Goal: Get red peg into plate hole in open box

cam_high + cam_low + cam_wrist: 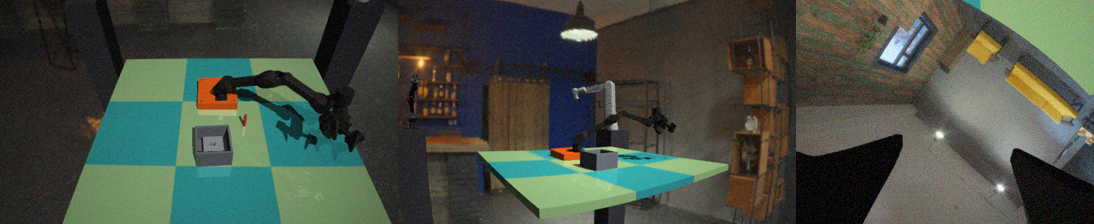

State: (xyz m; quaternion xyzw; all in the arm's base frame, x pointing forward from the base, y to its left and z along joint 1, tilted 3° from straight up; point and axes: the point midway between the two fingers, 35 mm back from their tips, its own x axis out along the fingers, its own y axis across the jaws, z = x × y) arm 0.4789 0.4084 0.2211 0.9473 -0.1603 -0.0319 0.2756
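Now: gripper tip 340 mm past the red peg, 280 mm to the left of it and 230 mm above it. Also, from my gripper tip: grey box 450 mm to the right, 240 mm below, 190 mm behind; grey plate 450 mm to the right, 220 mm below, 190 mm behind.
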